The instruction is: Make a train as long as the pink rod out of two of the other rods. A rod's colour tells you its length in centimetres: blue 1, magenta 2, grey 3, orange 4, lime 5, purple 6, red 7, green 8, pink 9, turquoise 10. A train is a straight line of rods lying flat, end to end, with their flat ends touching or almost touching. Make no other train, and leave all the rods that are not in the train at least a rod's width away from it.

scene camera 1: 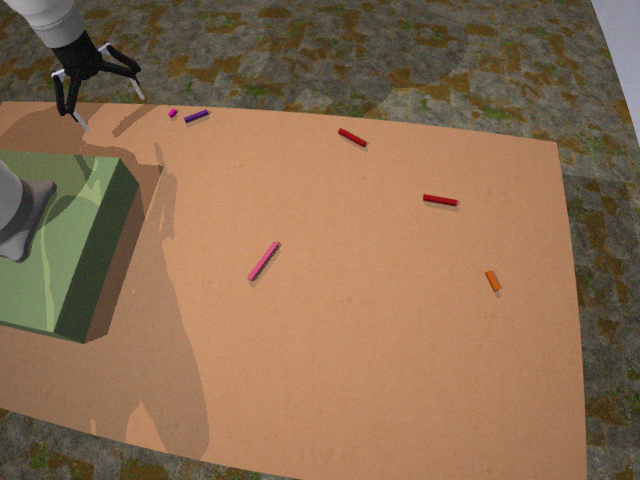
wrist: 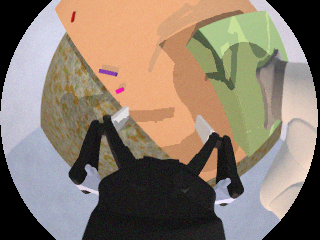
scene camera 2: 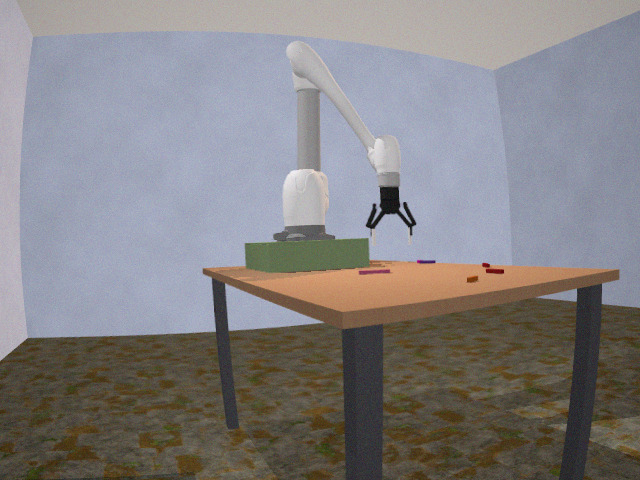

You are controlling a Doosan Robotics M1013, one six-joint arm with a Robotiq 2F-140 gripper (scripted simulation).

Scene:
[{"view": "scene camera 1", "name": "my gripper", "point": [114, 112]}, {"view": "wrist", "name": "my gripper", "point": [162, 116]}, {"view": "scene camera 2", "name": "my gripper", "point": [391, 245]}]

